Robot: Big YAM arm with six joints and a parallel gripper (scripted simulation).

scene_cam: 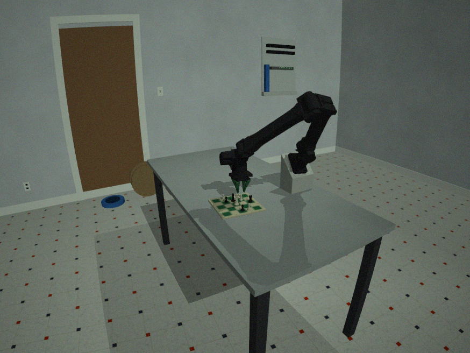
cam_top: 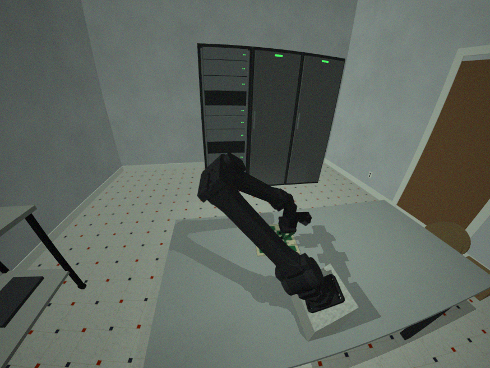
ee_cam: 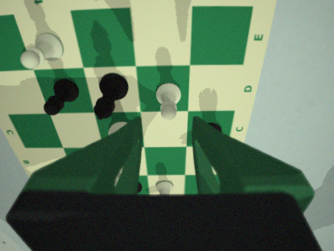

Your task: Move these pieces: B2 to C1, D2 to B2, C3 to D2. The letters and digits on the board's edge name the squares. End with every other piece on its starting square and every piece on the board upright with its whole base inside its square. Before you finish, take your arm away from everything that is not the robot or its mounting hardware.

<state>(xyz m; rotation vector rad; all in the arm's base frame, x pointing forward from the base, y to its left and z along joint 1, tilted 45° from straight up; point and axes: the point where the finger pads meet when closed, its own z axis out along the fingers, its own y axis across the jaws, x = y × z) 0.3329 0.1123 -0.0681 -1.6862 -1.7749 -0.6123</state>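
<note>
Right now my hand is 4 cm short of the tall white piece, 4 cm to the right of it and 2 cm above it. Also, from my hand: chessboard (4 cm ahead, 4 cm to the left, 5 cm below).
</note>
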